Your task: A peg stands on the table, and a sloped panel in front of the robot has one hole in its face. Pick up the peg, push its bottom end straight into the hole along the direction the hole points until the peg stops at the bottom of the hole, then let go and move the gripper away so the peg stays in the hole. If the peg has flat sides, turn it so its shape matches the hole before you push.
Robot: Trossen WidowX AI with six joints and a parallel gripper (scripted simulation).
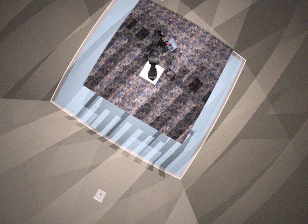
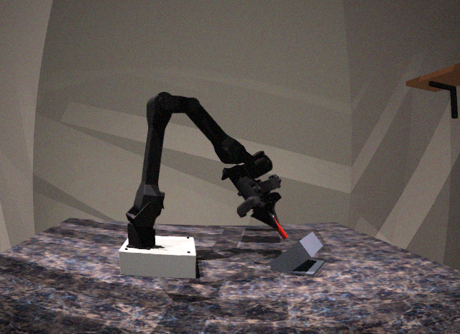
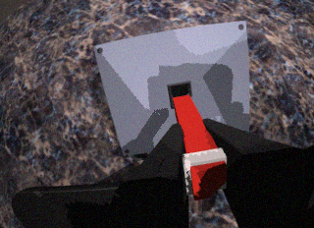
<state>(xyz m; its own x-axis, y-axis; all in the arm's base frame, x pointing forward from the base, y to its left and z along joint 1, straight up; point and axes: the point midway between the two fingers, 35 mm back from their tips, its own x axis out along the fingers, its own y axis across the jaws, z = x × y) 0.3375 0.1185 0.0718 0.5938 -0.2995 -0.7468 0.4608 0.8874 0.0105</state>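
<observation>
My gripper tip is now 60 mm short of the grey sloped panel, 30 mm to the left of it and 70 mm above it. From my gripper tip the other things lie so: red peg (10 mm behind, 10 mm to the left, 10 mm above).
</observation>
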